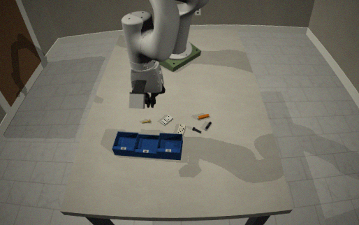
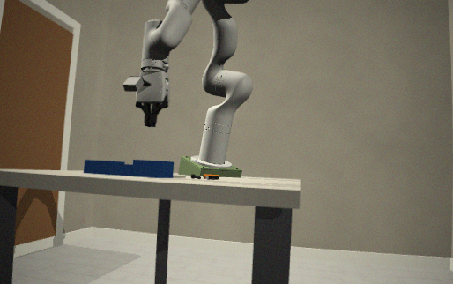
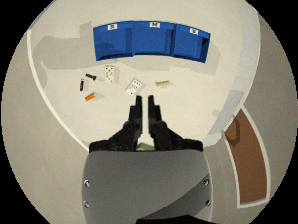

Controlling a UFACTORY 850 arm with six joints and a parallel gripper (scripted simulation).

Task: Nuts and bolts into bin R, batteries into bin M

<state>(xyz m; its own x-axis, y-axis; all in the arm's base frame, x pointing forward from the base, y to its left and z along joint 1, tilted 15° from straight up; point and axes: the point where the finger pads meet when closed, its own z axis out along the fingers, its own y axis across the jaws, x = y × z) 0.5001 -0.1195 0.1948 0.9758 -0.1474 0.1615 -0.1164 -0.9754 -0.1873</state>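
Right now the blue bin is 15 cm below my hand, 7 cm ahead of it and 3 cm to the right of it. Round my hand: black bolt 17 cm below, 15 cm to the left; tan bolt 17 cm below, 6 cm behind, 4 cm to the right; domino 17 cm below, 6 cm behind, 4 cm to the left.
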